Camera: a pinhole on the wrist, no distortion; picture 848 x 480 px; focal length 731.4 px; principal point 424.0 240.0 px. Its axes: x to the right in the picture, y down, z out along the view. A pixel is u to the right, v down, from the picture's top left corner.
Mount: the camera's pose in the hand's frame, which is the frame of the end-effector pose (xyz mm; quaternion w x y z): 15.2 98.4 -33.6 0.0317 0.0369 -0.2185 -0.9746
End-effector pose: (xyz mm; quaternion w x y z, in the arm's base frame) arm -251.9 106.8 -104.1 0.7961 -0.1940 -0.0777 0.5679
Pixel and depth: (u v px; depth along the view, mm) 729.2 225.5 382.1
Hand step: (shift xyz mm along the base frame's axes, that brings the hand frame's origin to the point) -385.9 -27.9 188.3
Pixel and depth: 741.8 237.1 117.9
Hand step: -166.2 12.9 10.4
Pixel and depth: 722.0 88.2 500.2
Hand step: -544.2 -31.6 198.2
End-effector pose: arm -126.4 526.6 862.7 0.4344 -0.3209 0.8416 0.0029
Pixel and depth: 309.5 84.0 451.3
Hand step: 20.3 375.9 -345.1
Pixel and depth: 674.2 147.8 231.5
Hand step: 33.1 262.4 -95.6
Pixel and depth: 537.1 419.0 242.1
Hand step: 89.9 195.3 -139.6
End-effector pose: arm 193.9 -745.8 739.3 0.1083 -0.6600 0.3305 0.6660
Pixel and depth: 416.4 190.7 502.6
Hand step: -523.5 -16.0 88.5
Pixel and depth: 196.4 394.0 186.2
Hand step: -215.9 -38.1 -26.1
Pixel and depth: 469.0 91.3 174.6
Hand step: -204.1 -87.8 62.3
